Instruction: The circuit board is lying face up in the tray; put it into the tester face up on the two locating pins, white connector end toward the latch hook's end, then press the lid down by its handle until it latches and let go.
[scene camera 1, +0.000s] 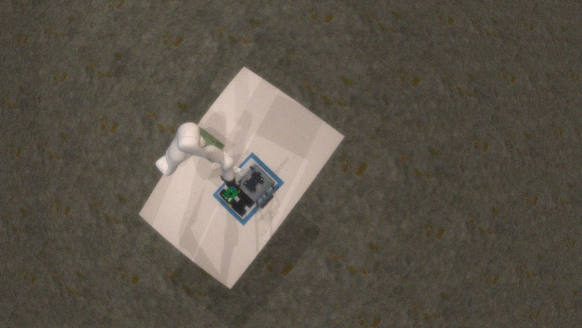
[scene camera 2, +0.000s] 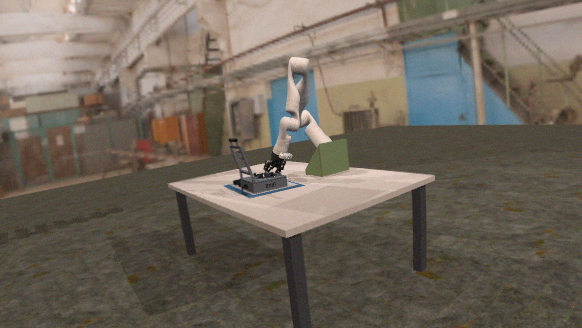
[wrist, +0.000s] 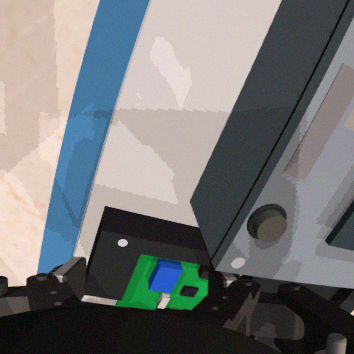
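Seen in the pictures: gripper, fingertip midpoint: (scene camera 1: 231, 186) (wrist: 146, 276); arm's base, link origin: (scene camera 1: 200, 140) (scene camera 2: 328, 151).
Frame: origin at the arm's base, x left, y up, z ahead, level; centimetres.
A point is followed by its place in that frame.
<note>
The green circuit board (scene camera 1: 232, 193) @[x -16.0, y -9.8, z 36.5 cm] (wrist: 135, 286) @[x -14.0, y -9.8, z 33.1 cm] lies face up in the black tray (scene camera 1: 243, 202) @[x -16.3, y -10.0, z 46.0 cm] (wrist: 109, 253) @[x -10.7, y -9.0, z 31.1 cm], with a blue part on top. My gripper (scene camera 1: 230, 187) @[x -12.3, y -9.1, z 33.4 cm] (scene camera 2: 273, 167) @[x -12.3, y -9.1, z 33.4 cm] (wrist: 146, 276) @[x -12.3, y -9.1, z 33.4 cm] is down at the tray, one finger on each side of the board, shut on it. The grey tester (scene camera 1: 256, 181) @[x 1.0, y -4.9, z 45.2 cm] (scene camera 2: 266, 183) @[x 8.0, y -7.5, z 48.5 cm] (wrist: 316, 218) @[x -5.1, y -5.8, z 38.7 cm] stands right beside the tray. Its lid (scene camera 2: 240, 158) @[x 0.3, y 5.8, z 56.8 cm] stands open and upright, handle (scene camera 2: 233, 140) @[x 0.5, y 15.0, z 59.3 cm] at the top. A round peg (wrist: 268, 226) @[x -5.4, y -5.3, z 36.2 cm] shows on the tester's top face. The board's white connector end is mostly hidden under my wrist.
Tray and tester sit on a blue-edged mat (scene camera 1: 243, 222) @[x -28.0, y -11.5, z 53.9 cm] (scene camera 2: 293, 187) @[x 12.3, y -11.8, z 35.9 cm] (wrist: 98, 88) @[x -3.1, y -11.6, z 29.3 cm] on the pale table (scene camera 1: 280, 122) @[x 42.1, y -11.8, z 33.5 cm] (scene camera 2: 325, 200) @[x 45.0, y -11.8, z 43.4 cm]. The arm's green wedge base (scene camera 1: 212, 138) @[x 6.6, y 6.4, z 8.9 cm] (scene camera 2: 329, 158) @[x 6.5, y -2.7, z 5.6 cm] stands behind the mat. The table's edges lie all around.
</note>
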